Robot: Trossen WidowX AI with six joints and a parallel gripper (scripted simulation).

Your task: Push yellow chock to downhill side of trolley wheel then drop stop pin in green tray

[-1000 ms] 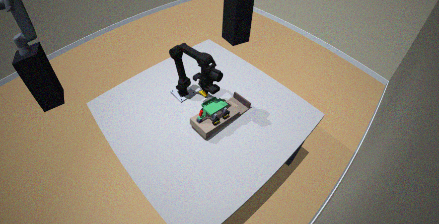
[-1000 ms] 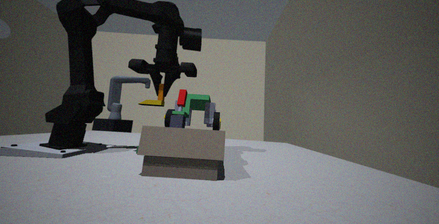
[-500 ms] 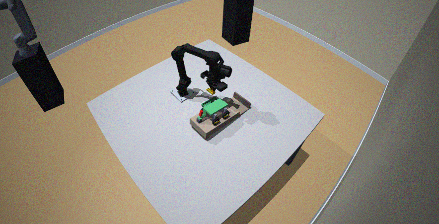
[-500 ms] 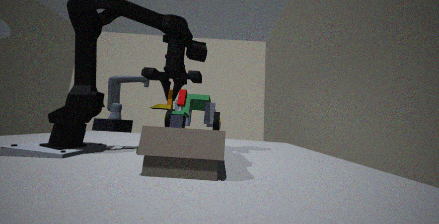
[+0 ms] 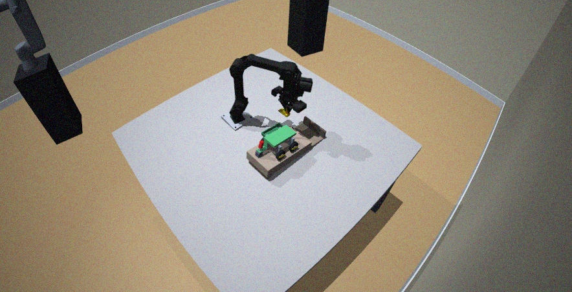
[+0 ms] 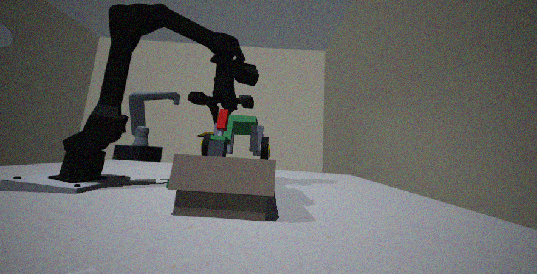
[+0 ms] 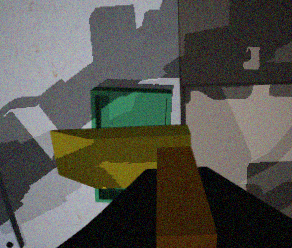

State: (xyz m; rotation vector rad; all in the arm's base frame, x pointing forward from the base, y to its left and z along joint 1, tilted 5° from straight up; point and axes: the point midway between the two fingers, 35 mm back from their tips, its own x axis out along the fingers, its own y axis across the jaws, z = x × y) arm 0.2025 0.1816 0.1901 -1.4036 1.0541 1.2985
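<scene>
My gripper tip is 2 cm past the yellow chock and 1 cm above it. The rest, counted from my gripper tip: raised end wall (6 cm ahead, 13 cm to the left, 12 cm below); then green tray (2 cm behind, 6 cm to the right, 16 cm below); then green-decked trolley (11 cm ahead, 12 cm to the right, 4 cm below).
</scene>
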